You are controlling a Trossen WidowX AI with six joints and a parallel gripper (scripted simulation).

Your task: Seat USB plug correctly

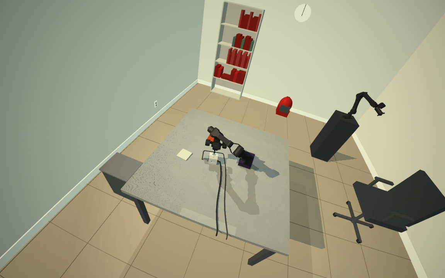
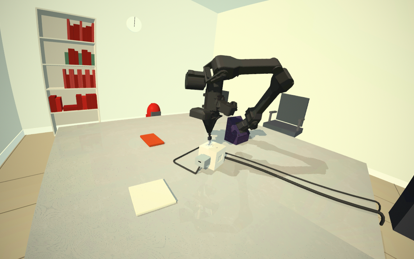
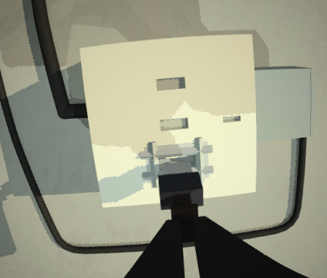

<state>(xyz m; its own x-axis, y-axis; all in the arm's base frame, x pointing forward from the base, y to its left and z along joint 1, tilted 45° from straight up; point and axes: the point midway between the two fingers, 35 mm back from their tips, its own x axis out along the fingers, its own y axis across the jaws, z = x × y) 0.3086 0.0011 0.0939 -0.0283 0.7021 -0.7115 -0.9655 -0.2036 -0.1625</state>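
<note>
Now: gripper tip 50 mm above the socket and 10 mm to the right of it. Round my gripper tip: dark usb plug (20 mm below); orange pad (280 mm to the right, 120 mm below, 120 mm ahead); cream pad (260 mm ahead, 120 mm below, 70 mm to the left).
</note>
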